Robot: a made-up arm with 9 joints. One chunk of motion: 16 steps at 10 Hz.
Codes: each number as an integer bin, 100 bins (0 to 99) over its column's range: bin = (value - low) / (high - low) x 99, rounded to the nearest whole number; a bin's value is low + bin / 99 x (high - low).
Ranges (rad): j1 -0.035..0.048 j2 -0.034..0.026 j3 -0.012..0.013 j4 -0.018..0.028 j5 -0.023..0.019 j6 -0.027..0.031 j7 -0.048..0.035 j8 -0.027..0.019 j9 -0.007..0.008
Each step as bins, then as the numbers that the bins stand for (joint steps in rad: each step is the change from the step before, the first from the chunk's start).
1 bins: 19 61 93 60 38 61 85 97 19
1 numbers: -0.01907 0.00297 0.01148 0.00988 -0.00688 0.00874 0.02326 0.01807 -0.00412
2 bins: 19 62 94 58 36 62 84 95 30
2 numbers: -0.01907 0.00358 0.01174 0.00895 -0.00773 0.00932 0.02242 0.01714 -0.00245
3 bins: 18 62 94 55 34 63 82 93 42
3 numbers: -0.01991 0.00358 0.01174 0.00756 -0.00858 0.00991 0.02075 0.01621 -0.00064
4 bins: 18 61 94 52 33 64 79 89 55
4 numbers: -0.01991 0.00297 0.01174 0.00616 -0.00900 0.01049 0.01823 0.01435 0.00133
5 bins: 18 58 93 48 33 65 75 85 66
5 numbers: -0.01991 0.00115 0.01148 0.00430 -0.00900 0.01108 0.01488 0.01249 0.00300
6 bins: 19 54 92 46 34 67 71 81 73
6 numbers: -0.01907 -0.00127 0.01123 0.00337 -0.00858 0.01225 0.01153 0.01064 0.00406
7 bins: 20 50 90 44 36 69 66 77 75
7 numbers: -0.01823 -0.00370 0.01073 0.00244 -0.00773 0.01342 0.00733 0.00878 0.00436
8 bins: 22 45 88 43 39 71 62 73 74
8 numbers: -0.01656 -0.00673 0.01022 0.00198 -0.00645 0.01460 0.00398 0.00692 0.00421
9 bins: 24 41 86 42 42 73 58 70 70
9 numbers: -0.01488 -0.00915 0.00972 0.00152 -0.00518 0.01577 0.00063 0.00553 0.00361
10 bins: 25 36 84 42 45 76 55 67 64
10 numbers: -0.01404 -0.01218 0.00921 0.00152 -0.00391 0.01753 -0.00189 0.00413 0.00270
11 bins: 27 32 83 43 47 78 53 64 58
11 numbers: -0.01236 -0.01461 0.00896 0.00198 -0.00306 0.01870 -0.00357 0.00274 0.00179
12 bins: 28 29 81 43 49 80 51 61 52
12 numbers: -0.01153 -0.01642 0.00845 0.00198 -0.00221 0.01987 -0.00524 0.00134 0.00088
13 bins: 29 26 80 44 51 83 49 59 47
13 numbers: -0.01069 -0.01824 0.00820 0.00244 -0.00136 0.02163 -0.00692 0.00041 0.00012
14 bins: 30 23 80 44 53 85 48 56 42
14 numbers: -0.00985 -0.02006 0.00820 0.00244 -0.00052 0.02280 -0.00776 -0.00098 -0.00064
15 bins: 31 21 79 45 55 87 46 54 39
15 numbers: -0.00901 -0.02127 0.00795 0.00291 0.00033 0.02397 -0.00943 -0.00191 -0.00109
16 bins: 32 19 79 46 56 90 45 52 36
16 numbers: -0.00817 -0.02248 0.00795 0.00337 0.00076 0.02573 -0.01027 -0.00284 -0.00155
